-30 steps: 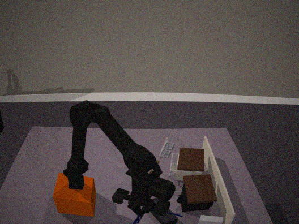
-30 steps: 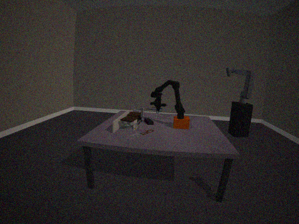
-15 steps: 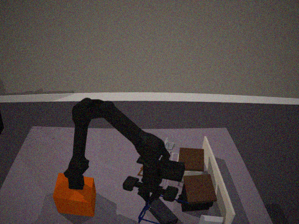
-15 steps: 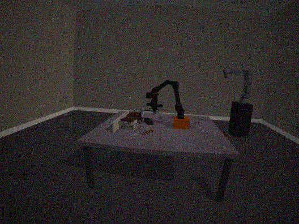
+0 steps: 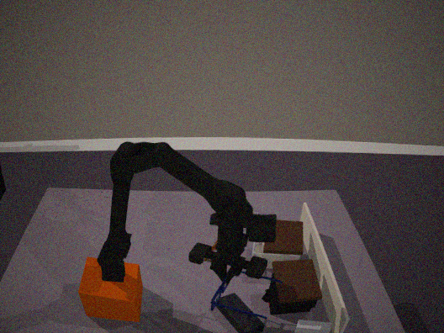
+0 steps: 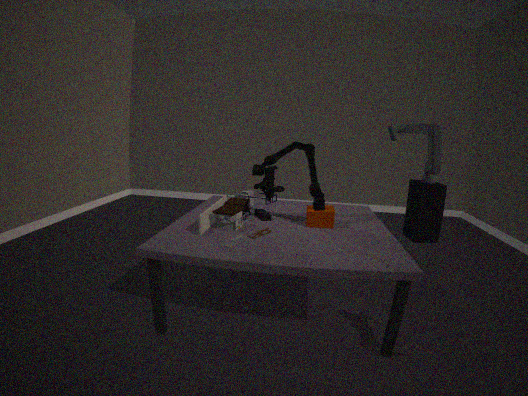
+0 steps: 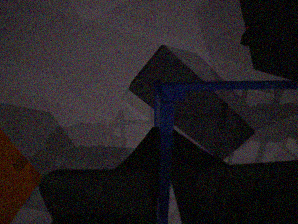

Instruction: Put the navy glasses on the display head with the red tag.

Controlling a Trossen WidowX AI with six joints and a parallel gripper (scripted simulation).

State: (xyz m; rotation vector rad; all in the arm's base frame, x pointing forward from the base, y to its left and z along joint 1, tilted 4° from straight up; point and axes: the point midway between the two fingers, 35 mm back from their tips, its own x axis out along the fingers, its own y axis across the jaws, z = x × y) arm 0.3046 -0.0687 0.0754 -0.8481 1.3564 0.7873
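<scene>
Right now the dark flat object is 10 cm below my gripper tip, 4 cm to the right of it and 3 cm ahead of it. Also, from my gripper tip: pale upright panel (31 cm ahead, 9 cm to the left, 6 cm below).
</scene>
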